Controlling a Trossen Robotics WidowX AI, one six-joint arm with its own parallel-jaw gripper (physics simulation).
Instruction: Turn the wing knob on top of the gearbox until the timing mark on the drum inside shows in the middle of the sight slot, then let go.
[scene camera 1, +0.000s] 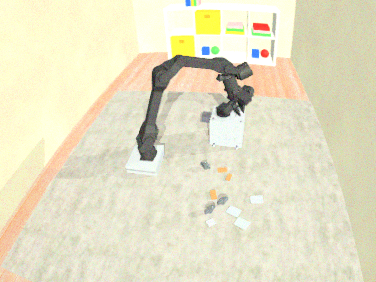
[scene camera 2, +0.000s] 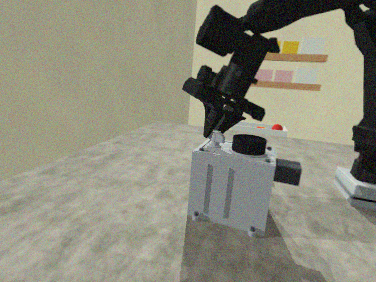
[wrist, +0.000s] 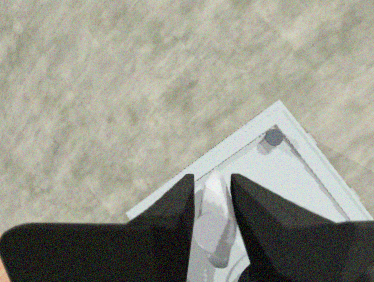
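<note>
The light grey gearbox stands on the table. Its small pale wing knob sits on the top plate near one corner, beside a black round cap. My gripper is shut on the wing knob, one dark finger on each flat side. Two narrow dark slots show on the box's front face. I cannot see the drum or its timing mark in any view.
A black block sticks out of the gearbox's side. Small grey, orange and white parts lie scattered on the table in front. The arm's base stands to the left. A white shelf unit stands at the back wall.
</note>
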